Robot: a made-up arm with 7 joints.
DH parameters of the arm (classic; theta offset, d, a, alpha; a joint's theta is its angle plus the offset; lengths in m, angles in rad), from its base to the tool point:
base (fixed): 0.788 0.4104 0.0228 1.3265
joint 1: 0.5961 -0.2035 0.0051 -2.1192
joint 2: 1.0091 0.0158 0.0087 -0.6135
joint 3: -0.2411 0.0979 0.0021 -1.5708
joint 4: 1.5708 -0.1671 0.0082 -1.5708
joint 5: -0.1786 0 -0.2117 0
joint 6: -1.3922 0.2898 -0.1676 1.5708
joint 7: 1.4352 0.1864 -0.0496 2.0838
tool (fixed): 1.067 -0.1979 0 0
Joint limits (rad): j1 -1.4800..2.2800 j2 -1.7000..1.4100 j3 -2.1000..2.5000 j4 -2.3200..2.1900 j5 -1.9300..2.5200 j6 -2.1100..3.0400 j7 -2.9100..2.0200
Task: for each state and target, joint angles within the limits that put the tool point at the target. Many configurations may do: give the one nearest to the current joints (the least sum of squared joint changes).
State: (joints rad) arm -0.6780 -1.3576 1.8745 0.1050 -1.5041 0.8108 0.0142
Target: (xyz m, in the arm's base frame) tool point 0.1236 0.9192 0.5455
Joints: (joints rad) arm -0.6216 -1.1628 1.9452 0.1205 -1.2573 1.3384 0.5550
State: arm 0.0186 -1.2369 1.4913 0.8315 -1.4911 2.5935 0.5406
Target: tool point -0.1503 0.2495 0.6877
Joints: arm 0.3964 -1.7000 0.9299 1.7730 -1.5533 2.9520 1.1480
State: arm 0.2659 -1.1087 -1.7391 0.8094 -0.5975 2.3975 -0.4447
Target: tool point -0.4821 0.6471 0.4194
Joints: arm 0.0863 -1.1046 -1.6537 0.4147 -0.5315 2.5166 -0.6001
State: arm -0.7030 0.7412 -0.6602 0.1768 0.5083 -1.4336 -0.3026
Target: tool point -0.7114 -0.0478 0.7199
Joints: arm -0.3720 0.1479 -0.7998 0.3245 1.1365 -0.9060 -0.3196
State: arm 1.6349 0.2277 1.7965 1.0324 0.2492 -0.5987 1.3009
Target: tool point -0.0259 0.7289 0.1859
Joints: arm 1.8368 0.2412 1.9123 1.3944 0.4419 -0.5742 1.4027
